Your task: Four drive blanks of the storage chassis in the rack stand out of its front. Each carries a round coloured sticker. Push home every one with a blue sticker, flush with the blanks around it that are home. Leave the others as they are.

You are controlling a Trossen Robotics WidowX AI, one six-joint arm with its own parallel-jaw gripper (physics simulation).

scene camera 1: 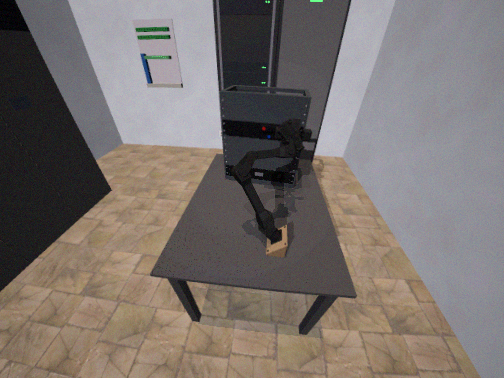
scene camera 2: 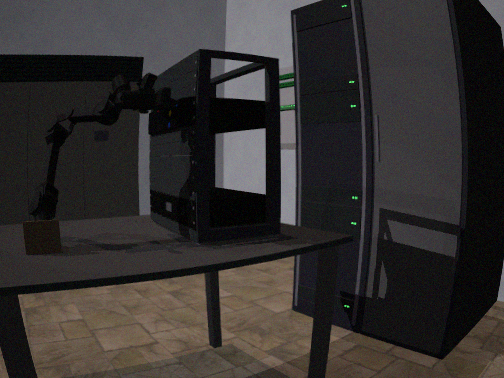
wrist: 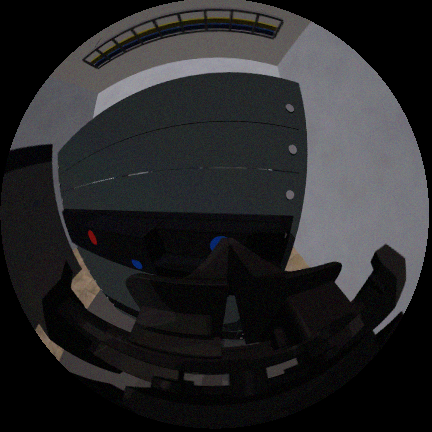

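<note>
The black storage chassis (scene camera 1: 240,128) (scene camera 2: 240,115) (wrist: 115,220) sits in the rack (scene camera 1: 265,107) (scene camera 2: 206,150). A red sticker (scene camera 1: 264,128) (scene camera 2: 159,111) (wrist: 92,237) is at upper left; a blue sticker (scene camera 1: 269,136) (scene camera 2: 169,125) (wrist: 137,264) is lower and right of it. Another blue sticker (scene camera 2: 176,105) (wrist: 218,243) is farther right, partly hidden by the fingertips in the wrist view. A yellow sticker (scene camera 2: 170,113) shows in scene camera 2. My gripper (scene camera 2: 167,96) (wrist: 226,242) is shut and empty, its tips at the right-hand blue sticker's blank. Contact and that blank's depth are too dark to tell.
Grey panels (wrist: 190,145) with screws lie above the chassis. A lower black unit (scene camera 1: 275,175) (scene camera 2: 175,207) sits near the rack's foot. The rack stands on the dark table (scene camera 1: 215,235) (scene camera 2: 120,265). The arm's base is on a wooden block (scene camera 1: 277,251) (scene camera 2: 42,237). A tall cabinet (scene camera 2: 325,150) stands behind.
</note>
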